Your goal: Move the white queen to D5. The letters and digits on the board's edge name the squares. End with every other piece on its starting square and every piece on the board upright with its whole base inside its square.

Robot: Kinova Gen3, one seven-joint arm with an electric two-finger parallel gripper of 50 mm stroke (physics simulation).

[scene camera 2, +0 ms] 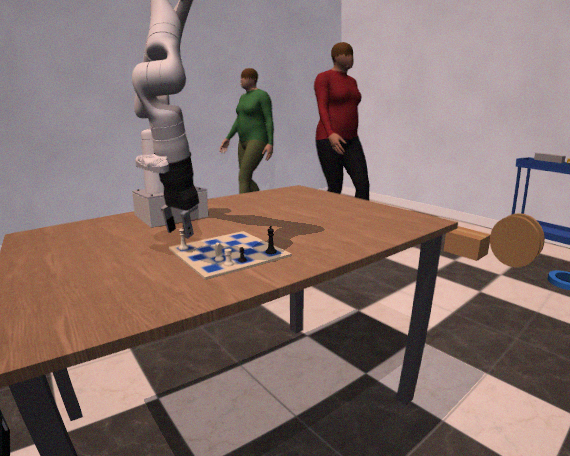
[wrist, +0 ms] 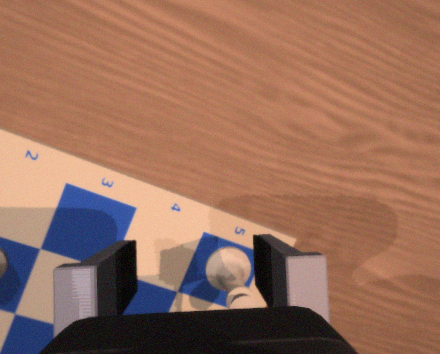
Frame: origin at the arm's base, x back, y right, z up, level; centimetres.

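Seen in the pictures: gripper, between the fingertips: point(scene camera 2: 180, 233) point(wrist: 195, 262); arm's base, origin of its link: point(scene camera 2: 159, 191).
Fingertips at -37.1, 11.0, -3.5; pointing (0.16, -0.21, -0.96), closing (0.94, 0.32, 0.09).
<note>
Pixels of each thing's middle, then the offset from my fingertips to it, as dx, dy, dz. "spot": a spot on its surface instead.
- white queen, middle of its body: point(wrist: 236, 289) point(scene camera 2: 182, 238) +2.9, -1.8, -2.3
- tall black piece, middle of its body: point(scene camera 2: 270, 239) -13.7, -15.9, -1.8
- small black piece, middle of its body: point(scene camera 2: 242, 254) -13.5, -7.8, -3.4
- wider, middle of its body: point(scene camera 2: 219, 251) -9.4, -4.5, -2.9
- pale piece, a spot on its surface: point(wrist: 2, 262) spot: -8.5, -4.0, -4.5
The white queen point(scene camera 2: 183, 241) point(wrist: 228, 268) stands upright on the blue corner square beside the digit 5, on the chessboard point(scene camera 2: 281, 254) point(wrist: 14, 144). Its base shows in the wrist view; its upper part runs behind the gripper's body. My gripper point(scene camera 2: 180, 232) point(wrist: 195, 262) is open and empty. In the wrist view the queen appears between the fingers, closer to the right one. In the scene view the fingertips are around the height of its head. D5's letter cannot be read in these views.
A tall black piece point(scene camera 2: 270, 241) stands at the board's right corner. A small black piece point(scene camera 2: 242, 254) and two white pieces, one wider point(scene camera 2: 218, 251) and one short point(scene camera 2: 228, 257), stand on the board. A pale piece point(wrist: 2, 262) shows at the wrist view's left edge.
</note>
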